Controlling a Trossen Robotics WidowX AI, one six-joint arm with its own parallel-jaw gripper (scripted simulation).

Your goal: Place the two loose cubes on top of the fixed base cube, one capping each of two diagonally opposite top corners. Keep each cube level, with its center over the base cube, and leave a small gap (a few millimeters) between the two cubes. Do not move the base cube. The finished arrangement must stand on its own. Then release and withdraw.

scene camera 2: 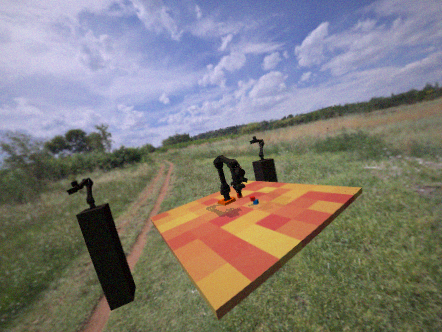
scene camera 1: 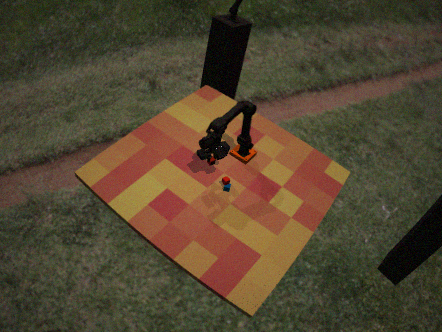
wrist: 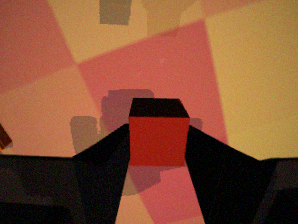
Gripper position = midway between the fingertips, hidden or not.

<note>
My gripper (wrist: 156, 130) holds a red cube (wrist: 159, 127).
</note>
